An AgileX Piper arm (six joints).
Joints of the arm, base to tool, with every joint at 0 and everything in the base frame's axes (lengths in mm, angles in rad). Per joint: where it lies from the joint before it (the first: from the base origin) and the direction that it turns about. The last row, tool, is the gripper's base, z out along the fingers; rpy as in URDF.
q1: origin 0 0 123 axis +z
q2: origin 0 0 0 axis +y
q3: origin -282.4 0 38.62 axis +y
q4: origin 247.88 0 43.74 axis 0.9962 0 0.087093
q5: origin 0 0 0 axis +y
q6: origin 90.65 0 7.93 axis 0.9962 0 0.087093
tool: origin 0 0 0 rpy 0 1.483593 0
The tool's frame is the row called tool.
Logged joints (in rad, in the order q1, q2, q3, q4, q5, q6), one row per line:
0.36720, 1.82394, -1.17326, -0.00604, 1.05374, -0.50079
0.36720, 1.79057, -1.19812, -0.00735, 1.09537, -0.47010
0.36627, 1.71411, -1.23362, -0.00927, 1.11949, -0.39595
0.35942, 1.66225, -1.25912, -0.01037, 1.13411, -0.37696
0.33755, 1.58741, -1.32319, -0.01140, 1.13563, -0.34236
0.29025, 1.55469, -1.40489, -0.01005, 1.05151, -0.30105
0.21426, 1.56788, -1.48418, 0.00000, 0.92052, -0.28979
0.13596, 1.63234, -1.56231, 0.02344, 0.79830, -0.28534
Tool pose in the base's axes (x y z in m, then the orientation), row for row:
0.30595, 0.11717, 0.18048, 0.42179, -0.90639, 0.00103, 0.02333
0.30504, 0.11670, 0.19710, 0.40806, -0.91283, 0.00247, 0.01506
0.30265, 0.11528, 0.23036, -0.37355, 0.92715, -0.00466, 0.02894
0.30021, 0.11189, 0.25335, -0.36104, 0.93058, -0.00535, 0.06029
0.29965, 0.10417, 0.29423, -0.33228, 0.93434, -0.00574, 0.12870
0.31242, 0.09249, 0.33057, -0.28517, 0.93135, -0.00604, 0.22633
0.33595, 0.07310, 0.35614, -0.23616, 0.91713, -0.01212, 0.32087
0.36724, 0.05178, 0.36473, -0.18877, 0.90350, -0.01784, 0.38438
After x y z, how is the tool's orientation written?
As a quaternion, x y z w.
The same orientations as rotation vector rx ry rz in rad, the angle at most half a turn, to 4 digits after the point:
1.3058, -2.8060, 0.0032
1.2698, -2.8406, 0.0077
-1.1524, 2.8602, -0.0144
-1.0927, 2.8164, -0.0162
-0.9662, 2.7167, -0.0167
-0.7861, 2.5673, -0.0166
-0.6204, 2.4095, -0.0318
-0.4810, 2.3024, -0.0455

